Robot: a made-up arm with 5 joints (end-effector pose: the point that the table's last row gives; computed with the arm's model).
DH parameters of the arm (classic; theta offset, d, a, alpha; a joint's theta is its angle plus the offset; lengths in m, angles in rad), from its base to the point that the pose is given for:
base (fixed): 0 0.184 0 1.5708
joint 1: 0 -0.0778 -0.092 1.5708
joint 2: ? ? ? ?
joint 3: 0 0.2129 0.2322 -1.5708
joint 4: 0 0.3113 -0.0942 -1.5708
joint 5: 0 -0.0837 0.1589 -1.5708
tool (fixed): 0 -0.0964 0 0
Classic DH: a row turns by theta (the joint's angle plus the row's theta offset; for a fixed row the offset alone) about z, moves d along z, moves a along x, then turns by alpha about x.
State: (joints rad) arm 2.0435 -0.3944 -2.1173 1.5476 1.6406
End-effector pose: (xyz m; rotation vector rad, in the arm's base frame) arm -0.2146 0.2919 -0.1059 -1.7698 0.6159 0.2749
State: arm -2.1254 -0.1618 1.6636 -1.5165 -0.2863
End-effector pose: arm 0.1676 0.2582 0.7025 -1.7370 -1.6003 0.1652
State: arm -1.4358 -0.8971 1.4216 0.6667 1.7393
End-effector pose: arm -0.3477 0.2309 0.4868 0.2023 0.7337 0.9778
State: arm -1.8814 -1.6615 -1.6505 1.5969 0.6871
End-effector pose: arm 0.3715 0.3831 0.3181 0.5435 0.9920 -1.6601
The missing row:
joint 2: 0 0.0225 0.0584 1.5708
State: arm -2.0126 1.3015 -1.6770 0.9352 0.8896
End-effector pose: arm 0.2432 -0.1287 -0.1190 -1.4004 -1.0581 0.1431
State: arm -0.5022 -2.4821 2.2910 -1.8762 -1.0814
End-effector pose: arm 0.2548 -0.2591 0.2347 0.7705 -0.9558 -0.5326
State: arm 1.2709 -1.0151 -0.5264 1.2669 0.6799
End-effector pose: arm 0.1072 0.5789 0.1929 0.6475 -2.1137 -0.1166
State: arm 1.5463 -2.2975 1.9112 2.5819 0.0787
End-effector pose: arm 0.0962 -0.2796 0.2684 1.0196 2.5538 1.2528
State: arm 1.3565 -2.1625 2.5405 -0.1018 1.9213
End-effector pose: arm -0.0432 -0.2096 -0.0610 -1.7355 -0.3873 1.1839
